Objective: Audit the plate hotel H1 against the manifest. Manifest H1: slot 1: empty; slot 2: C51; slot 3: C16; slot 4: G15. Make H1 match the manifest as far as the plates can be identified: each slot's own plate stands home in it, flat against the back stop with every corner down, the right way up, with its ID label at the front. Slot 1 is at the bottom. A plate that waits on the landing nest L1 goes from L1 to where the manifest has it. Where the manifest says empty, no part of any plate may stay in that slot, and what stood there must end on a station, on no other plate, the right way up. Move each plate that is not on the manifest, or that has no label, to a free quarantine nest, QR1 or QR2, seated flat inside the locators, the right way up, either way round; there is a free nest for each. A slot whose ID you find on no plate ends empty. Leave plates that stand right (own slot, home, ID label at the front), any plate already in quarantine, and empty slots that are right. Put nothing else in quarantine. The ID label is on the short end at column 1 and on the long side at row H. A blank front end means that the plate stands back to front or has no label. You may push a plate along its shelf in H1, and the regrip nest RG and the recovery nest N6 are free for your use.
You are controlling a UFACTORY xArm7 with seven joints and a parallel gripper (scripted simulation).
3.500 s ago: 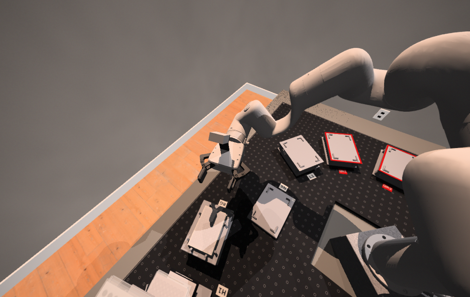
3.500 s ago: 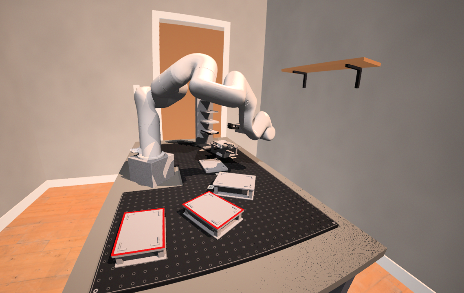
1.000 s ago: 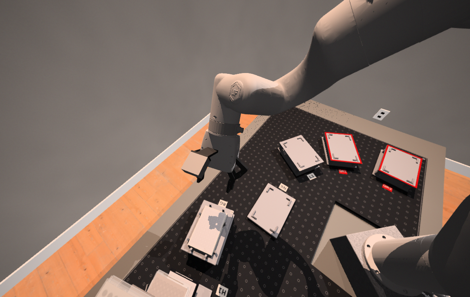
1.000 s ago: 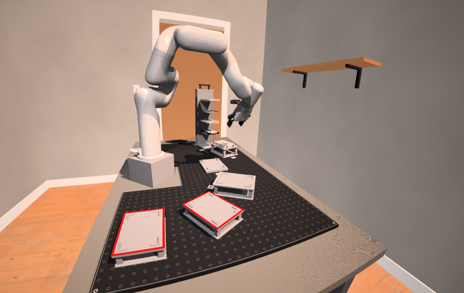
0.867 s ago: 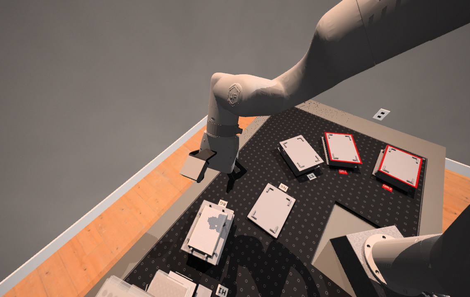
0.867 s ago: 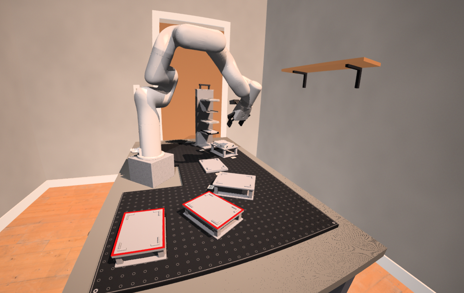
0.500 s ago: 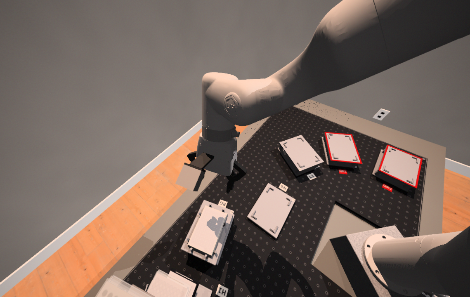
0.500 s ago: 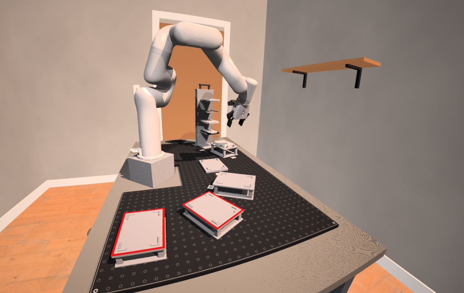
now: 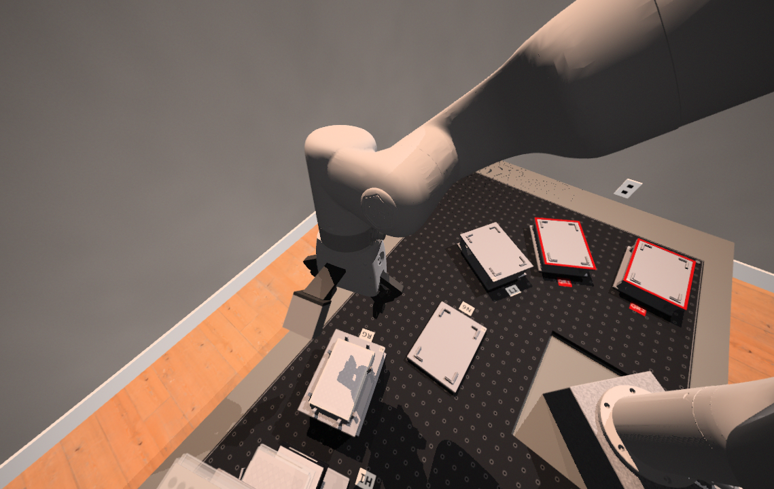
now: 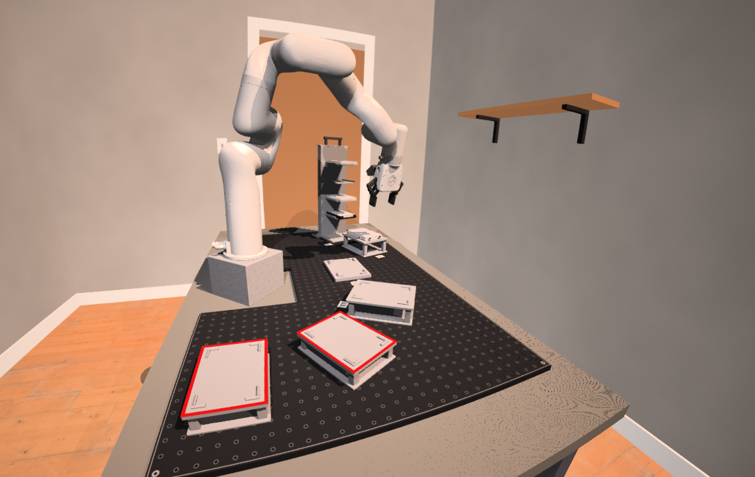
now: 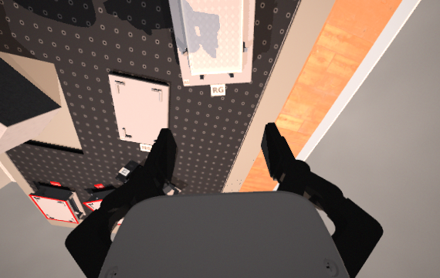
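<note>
Now: hand 30 mm past the white well plate, 100 mm to the right of it and 150 mm above it. Round my hand: regrip nest RG: 30 mm behind, 100 mm to the left, 160 mm below; RG label: 220 mm below; recovery nest N6: 170 mm behind, 100 mm to the right, 210 mm below.
</note>
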